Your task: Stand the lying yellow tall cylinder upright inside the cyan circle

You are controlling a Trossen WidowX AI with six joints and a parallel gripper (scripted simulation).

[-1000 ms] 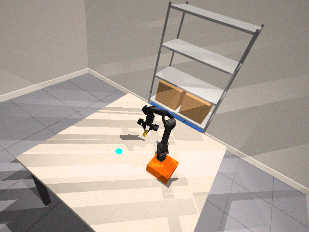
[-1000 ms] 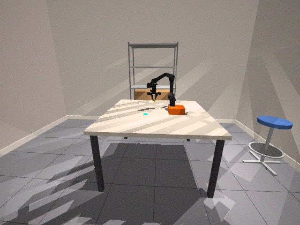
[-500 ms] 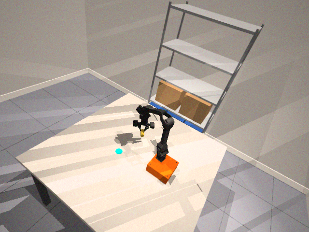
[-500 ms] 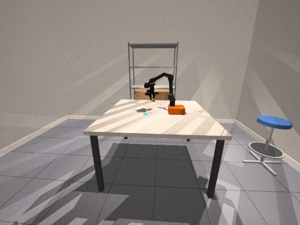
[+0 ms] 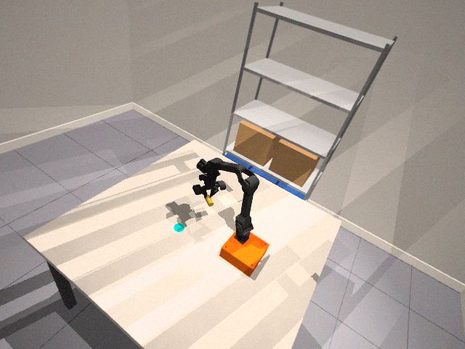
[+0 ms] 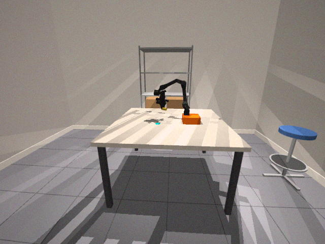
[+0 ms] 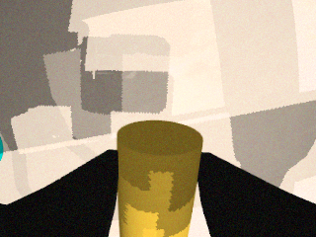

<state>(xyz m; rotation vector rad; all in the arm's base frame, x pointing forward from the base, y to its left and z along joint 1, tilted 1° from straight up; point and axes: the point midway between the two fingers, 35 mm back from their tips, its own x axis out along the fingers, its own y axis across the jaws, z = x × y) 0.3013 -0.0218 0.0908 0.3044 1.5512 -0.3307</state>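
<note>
The cyan circle lies 190 mm to the left of my gripper tip, 130 mm below it and 10 mm ahead of it. The rest, counted from my gripper tip: yellow tall cylinder 20 mm behind, 10 mm to the left.
</note>
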